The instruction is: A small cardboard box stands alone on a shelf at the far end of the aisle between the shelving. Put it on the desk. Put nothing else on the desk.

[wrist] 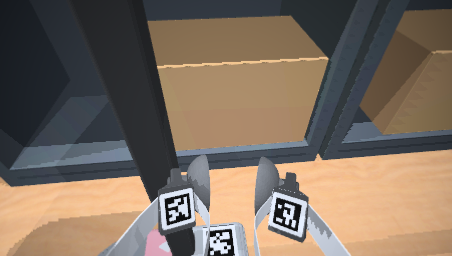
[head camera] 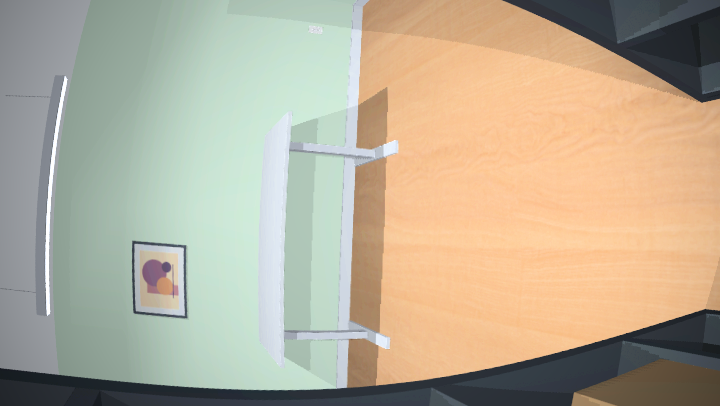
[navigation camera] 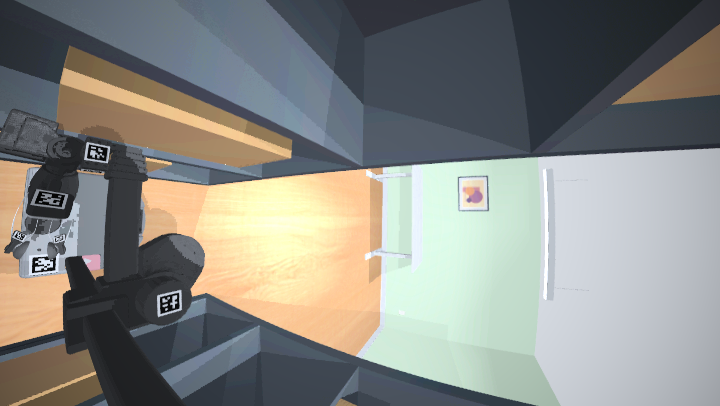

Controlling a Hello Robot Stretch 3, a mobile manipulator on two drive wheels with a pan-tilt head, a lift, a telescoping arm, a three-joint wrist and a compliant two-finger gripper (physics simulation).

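Places are measured from the robot's base along level axes (x ahead, y left, z up), in metres.
Pixels of known places: gripper, fingertip midpoint: [wrist: 232, 176] [navigation camera: 35, 256]; robot's base, origin of the base link: [navigation camera: 46, 220].
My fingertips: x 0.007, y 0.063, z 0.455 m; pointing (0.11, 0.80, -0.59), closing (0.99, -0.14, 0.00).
Ahead of a thing's pixels: the offset from my fingertips to its middle. Level surfaces: height alone.
The desk @(dz +0.265 m) [head camera: 273, 226] [navigation camera: 416, 216] is white with two light legs and stands against the green wall at the far end of the floor. No object shows on its top, which is seen at a shallow angle. My gripper [navigation camera: 38, 248] [wrist: 232, 176] is open, with no object between its fingertips. It hangs over my own base, between the shelving rows and well away from the desk. The small cardboard box that stands alone does not show in these views.
Dark shelving [head camera: 352, 396] [navigation camera: 443, 116] lines both sides of the aisle. A large cardboard box @(dy +0.517, dx +0.046, dz -0.243 m) [wrist: 240, 105] fills a shelf compartment ahead of the fingers, with another box @(dy +0.519, dx +0.746, dz -0.243 m) [wrist: 420, 95] to its right. A large box @(dy -0.424, dx -0.233, dz +0.214 m) [navigation camera: 151, 126] lies in the shelving near the wrist. A framed picture [head camera: 160, 279] [navigation camera: 472, 193] hangs above the desk.
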